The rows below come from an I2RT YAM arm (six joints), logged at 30 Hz.
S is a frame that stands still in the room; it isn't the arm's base.
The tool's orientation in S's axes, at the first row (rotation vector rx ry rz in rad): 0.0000 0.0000 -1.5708
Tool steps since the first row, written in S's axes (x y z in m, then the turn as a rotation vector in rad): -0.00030 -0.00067 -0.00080 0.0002 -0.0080 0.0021; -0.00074 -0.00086 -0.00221 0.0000 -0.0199 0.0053; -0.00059 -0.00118 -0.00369 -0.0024 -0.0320 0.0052; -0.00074 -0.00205 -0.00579 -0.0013 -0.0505 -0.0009; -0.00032 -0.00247 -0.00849 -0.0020 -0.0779 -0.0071
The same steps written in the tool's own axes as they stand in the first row. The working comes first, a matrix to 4 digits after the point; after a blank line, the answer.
The tool's axes in the first row as the columns of a matrix, in S's axes (used below as rounded here):
0.0000 1.0000 0.0000
-1.0000 0.0000 0.0000
0.0000 0.0000 1.0000

0.00067 -0.00030 -0.00080 0.0080 0.0002 0.0021; 0.00086 -0.00074 -0.00221 0.0199 0.0000 0.0053; 0.00118 -0.00059 -0.00369 0.0320 -0.0024 0.0052; 0.00205 -0.00074 -0.00579 0.0505 -0.0013 -0.0009; 0.00247 -0.00032 -0.00849 0.0779 -0.0020 -0.0071
